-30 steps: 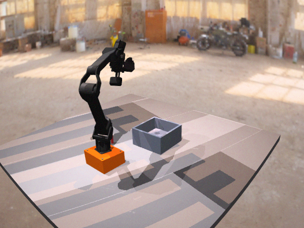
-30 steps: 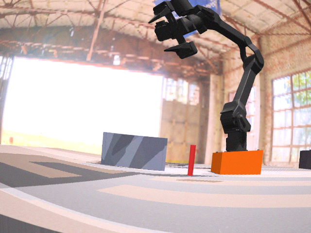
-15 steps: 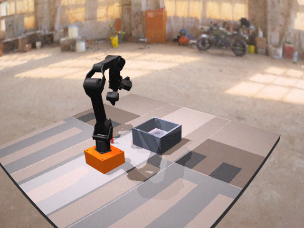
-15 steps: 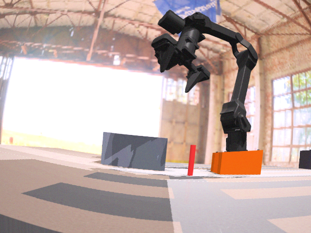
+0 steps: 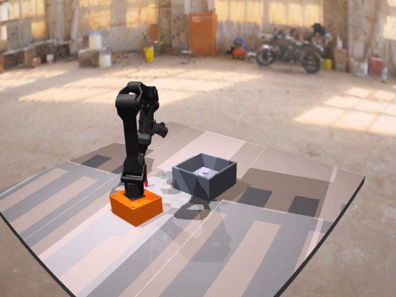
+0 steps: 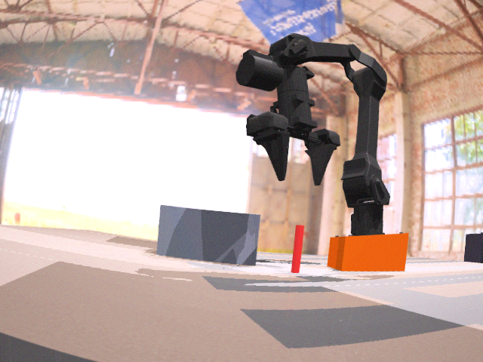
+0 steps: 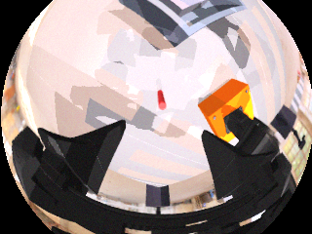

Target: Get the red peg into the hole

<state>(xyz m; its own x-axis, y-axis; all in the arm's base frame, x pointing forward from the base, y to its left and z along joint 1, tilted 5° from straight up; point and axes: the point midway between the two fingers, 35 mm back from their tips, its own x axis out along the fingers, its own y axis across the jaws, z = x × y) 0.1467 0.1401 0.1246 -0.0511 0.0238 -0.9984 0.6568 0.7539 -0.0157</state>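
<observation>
The red peg is 11 cm below my gripper tip. Round my gripper tip: grey box: 18 cm ahead, 17 cm to the right, 12 cm below; plate: 18 cm ahead, 17 cm to the right, 10 cm below.
</observation>
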